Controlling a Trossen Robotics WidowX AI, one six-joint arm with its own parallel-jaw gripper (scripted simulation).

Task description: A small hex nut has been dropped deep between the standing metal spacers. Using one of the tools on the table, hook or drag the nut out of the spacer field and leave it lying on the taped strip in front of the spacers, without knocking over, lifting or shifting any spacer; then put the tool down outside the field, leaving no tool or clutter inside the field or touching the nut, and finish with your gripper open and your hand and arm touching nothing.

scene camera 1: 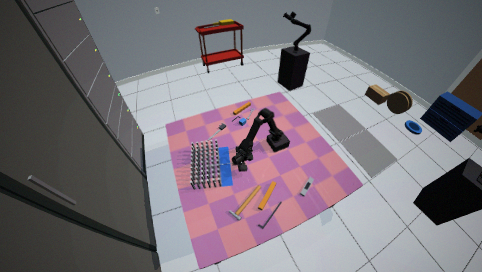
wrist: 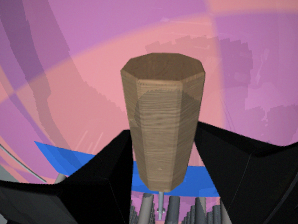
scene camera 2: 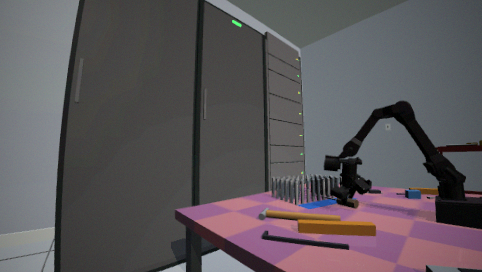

Labels:
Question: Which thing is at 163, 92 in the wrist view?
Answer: A thin-shafted pick.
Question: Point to an orange bar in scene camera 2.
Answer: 359, 228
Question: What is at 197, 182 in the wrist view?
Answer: A blue taped strip.

